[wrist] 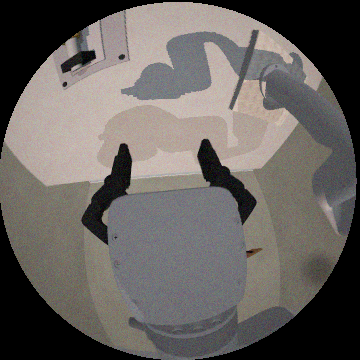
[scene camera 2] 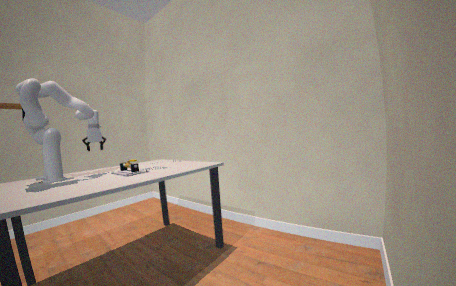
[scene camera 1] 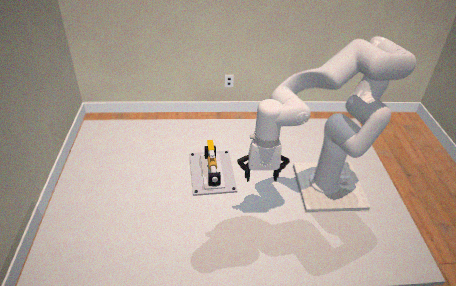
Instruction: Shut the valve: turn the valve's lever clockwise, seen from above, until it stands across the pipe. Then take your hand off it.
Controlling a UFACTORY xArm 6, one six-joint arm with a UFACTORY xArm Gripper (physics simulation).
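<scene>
The valve's yellow lever points along the pipe, towards the back wall in scene camera 1. In the wrist view, a bit of yellow shows at the upper left edge and the rest of the lever is cut off. Black blocks hold the pipe above a grey mounting plate. My gripper is open and empty, with its fingers pointing down. It hangs high above the table, between the valve and the arm's base, apart from the lever.
The white table carries the valve's plate and the arm's base slab at the right in scene camera 1. The arm's shadows fall across the table in front of them. A wall with a socket stands behind.
</scene>
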